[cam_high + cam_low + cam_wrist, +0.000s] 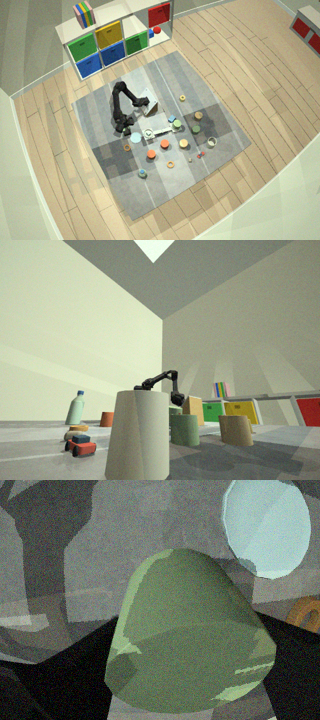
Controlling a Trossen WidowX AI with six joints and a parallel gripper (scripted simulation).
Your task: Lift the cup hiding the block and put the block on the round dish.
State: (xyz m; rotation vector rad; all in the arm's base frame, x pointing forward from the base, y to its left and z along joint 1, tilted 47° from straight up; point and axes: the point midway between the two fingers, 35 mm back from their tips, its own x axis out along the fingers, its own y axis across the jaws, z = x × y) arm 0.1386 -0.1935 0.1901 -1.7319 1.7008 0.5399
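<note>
My gripper tip is 150 mm to the right of the pale mint block, 140 mm short of it and 40 mm below it. From my gripper tip the other things lie so: round dish: 100 mm ahead, 50 mm to the left, 40 mm below; then blue block: 410 mm to the left, 100 mm ahead, 30 mm below; then balance: 280 mm to the left, 160 mm ahead, 10 mm below.
</note>
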